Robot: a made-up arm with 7 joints.
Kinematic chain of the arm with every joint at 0, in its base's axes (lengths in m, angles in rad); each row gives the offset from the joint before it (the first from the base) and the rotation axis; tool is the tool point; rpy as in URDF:
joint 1: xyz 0 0 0.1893 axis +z
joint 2: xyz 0 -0.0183 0.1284 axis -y
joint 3: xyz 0 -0.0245 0.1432 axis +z
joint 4: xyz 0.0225 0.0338 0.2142 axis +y
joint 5: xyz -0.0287 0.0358 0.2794 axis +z
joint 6: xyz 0 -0.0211 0.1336 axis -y
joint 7: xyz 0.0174 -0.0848 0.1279 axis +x
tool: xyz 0 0 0 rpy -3.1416 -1.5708 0
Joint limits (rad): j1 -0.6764..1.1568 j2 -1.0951..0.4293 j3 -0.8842..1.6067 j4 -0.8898..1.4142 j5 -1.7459..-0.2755 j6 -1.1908..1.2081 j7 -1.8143..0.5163
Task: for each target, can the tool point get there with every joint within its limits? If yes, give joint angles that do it. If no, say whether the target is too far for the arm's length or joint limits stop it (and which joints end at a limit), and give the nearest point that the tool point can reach.
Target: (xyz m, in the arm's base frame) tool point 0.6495 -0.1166 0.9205
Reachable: yes | joints -0.2096 -0.7575 1.2335 0.2357 -0.7605 -0.2457 -0.9694
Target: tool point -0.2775 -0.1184 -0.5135
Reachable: no: joint limits stop it (at a limit: joint 1, joint 2, joint 4, joint 5, joint 6) | nearest point 0.2935 -0.4824 0.0831 | short by 0.902 m
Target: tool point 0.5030 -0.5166 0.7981
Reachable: yes | joints -0.3718 -0.5350 -0.6528 0.9706 -0.5332 0.3280 -0.0945
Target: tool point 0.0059 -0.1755 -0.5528
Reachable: no: joint limits stop it (at a limit: joint 1, joint 2, joint 4, joint 5) | nearest point 0.3680 -0.4179 0.0580 | short by 0.750 m
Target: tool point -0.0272 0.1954 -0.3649
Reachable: no: joint limits stop it (at a limit: joint 1, joint 2, joint 4, joint 5) | nearest point 0.1641 0.5146 0.0709 | short by 0.573 m
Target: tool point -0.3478 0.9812 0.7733
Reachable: no: too far | nearest point -0.1649 0.7162 0.6718 | short by 0.338 m
